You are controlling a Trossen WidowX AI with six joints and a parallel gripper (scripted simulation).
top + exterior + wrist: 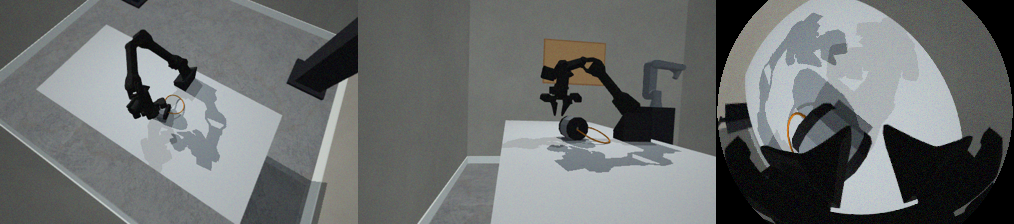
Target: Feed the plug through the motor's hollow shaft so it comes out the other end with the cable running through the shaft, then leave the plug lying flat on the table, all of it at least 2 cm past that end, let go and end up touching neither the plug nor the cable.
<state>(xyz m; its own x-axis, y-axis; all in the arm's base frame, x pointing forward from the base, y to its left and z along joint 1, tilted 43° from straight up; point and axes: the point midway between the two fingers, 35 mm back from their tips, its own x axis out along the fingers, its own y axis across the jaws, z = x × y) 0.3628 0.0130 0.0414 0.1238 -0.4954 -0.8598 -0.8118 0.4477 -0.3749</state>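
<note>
The plug is 60 mm behind my hand, 30 mm to the right of it and 90 mm below it.
</note>
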